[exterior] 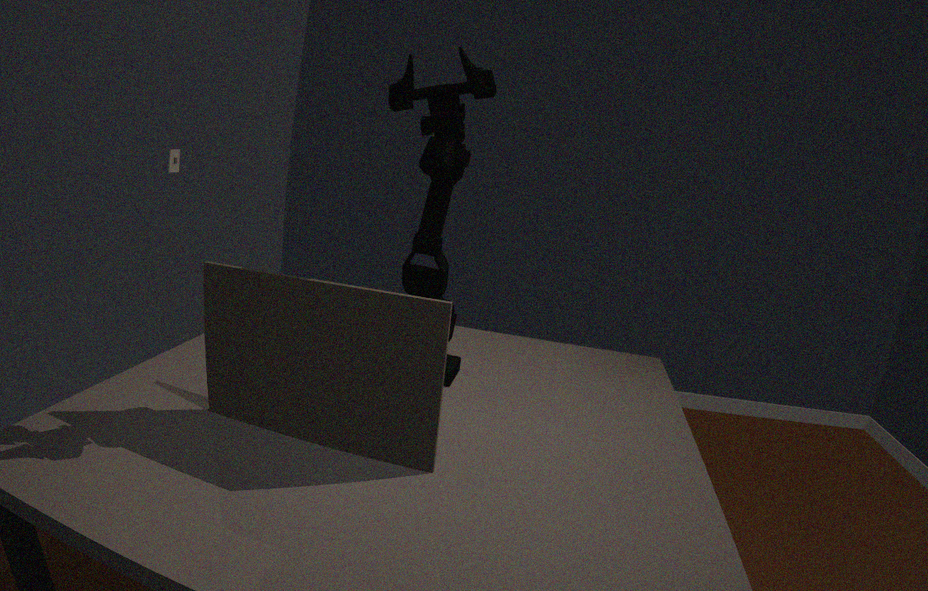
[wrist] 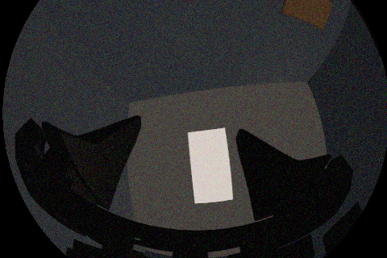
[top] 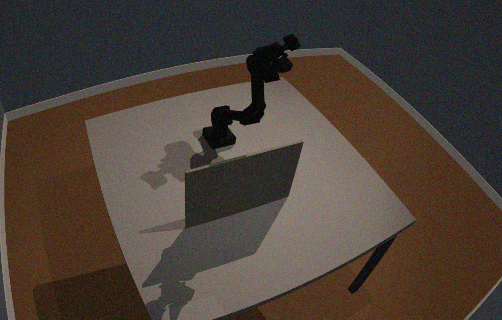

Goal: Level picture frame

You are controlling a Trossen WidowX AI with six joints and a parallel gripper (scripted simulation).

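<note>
My gripper tip is 550 mm above the dark picture frame, 160 mm to the left of it and 30 mm short of it. The rest, counted from my gripper tip: wall panel (550 mm below, 150 mm to the right, 50 mm ahead).
</note>
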